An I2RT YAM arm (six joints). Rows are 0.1 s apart.
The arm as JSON. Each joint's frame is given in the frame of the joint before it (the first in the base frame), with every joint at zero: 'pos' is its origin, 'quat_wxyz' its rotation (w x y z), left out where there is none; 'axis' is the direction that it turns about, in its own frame. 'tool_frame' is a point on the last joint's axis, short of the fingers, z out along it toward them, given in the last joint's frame.
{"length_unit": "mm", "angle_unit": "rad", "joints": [
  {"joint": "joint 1", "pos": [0.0, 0.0, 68.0], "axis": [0.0, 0.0, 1.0]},
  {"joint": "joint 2", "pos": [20.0, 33.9, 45.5], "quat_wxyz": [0.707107, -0.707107, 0.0, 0.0], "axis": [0.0, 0.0, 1.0]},
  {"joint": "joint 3", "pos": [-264.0, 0.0, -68.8], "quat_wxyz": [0.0, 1.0, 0.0, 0.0], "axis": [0.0, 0.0, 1.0]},
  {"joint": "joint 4", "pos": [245.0, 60.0, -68.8], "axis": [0.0, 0.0, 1.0]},
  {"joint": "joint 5", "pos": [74.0, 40.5, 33.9], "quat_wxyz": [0.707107, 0.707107, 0.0, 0.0], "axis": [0.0, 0.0, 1.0]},
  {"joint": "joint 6", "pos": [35.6, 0.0, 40.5], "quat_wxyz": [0.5, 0.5, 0.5, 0.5], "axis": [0.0, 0.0, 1.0]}
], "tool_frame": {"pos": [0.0, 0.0, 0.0], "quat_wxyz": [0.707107, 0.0, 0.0, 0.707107]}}
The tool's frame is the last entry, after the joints.
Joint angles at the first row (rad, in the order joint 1, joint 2, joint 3, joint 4, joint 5, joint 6):
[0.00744 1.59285 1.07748 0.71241 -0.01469 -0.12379]
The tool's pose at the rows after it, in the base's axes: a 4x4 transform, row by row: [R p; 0 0 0 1], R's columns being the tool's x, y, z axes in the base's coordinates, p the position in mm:
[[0.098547, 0.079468, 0.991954, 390.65], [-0.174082, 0.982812, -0.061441, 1.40], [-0.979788, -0.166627, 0.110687, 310.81], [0, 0, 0, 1]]
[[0.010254, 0.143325, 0.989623, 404.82], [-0.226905, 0.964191, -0.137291, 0.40], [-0.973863, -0.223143, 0.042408, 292.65], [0, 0, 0, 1]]
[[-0.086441, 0.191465, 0.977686, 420.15], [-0.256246, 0.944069, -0.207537, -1.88], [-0.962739, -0.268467, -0.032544, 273.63], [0, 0, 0, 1]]
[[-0.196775, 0.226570, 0.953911, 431.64], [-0.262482, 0.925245, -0.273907, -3.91], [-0.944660, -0.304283, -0.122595, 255.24], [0, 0, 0, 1]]
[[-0.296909, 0.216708, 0.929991, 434.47], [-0.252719, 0.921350, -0.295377, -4.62], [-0.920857, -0.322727, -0.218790, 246.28], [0, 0, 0, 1]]
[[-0.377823, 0.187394, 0.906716, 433.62], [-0.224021, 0.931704, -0.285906, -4.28], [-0.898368, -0.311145, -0.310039, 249.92], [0, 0, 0, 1]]
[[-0.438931, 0.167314, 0.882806, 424.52], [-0.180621, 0.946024, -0.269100, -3.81], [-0.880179, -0.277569, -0.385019, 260.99], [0, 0, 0, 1]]
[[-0.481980, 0.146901, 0.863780, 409.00], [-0.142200, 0.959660, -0.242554, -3.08], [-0.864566, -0.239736, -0.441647, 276.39], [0, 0, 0, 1]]
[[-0.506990, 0.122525, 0.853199, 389.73], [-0.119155, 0.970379, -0.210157, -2.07], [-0.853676, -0.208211, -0.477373, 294.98], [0, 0, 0, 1]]
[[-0.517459, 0.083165, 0.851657, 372.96], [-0.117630, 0.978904, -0.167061, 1.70], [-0.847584, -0.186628, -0.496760, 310.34], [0, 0, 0, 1]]
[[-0.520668, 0.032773, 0.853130, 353.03], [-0.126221, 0.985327, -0.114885, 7.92], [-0.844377, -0.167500, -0.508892, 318.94], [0, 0, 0, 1]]
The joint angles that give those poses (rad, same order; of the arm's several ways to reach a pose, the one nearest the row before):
[0.01010 1.65389 1.09963 0.66547 0.07151 -0.17643]
[0.01431 1.71834 1.12744 0.63382 0.15202 -0.23175]
[0.01429 1.78970 1.16791 0.58842 0.22334 -0.26455]
[0.01469 1.84732 1.20643 0.51252 0.29202 -0.27447]
[0.01469 1.86217 1.23465 0.39539 0.31415 -0.26417]
[0.01470 1.85071 1.27850 0.24128 0.30385 -0.23098]
[0.01468 1.80723 1.30330 0.09098 0.28591 -0.18254]
[0.01468 1.74126 1.31059 -0.04370 0.25807 -0.14019]
[0.01506 1.66265 1.31055 -0.15965 0.22487 -0.11464]
[0.02232 1.59703 1.30938 -0.24241 0.18711 -0.10815]
[0.03720 1.52227 1.27392 -0.29201 0.14707 -0.10814]

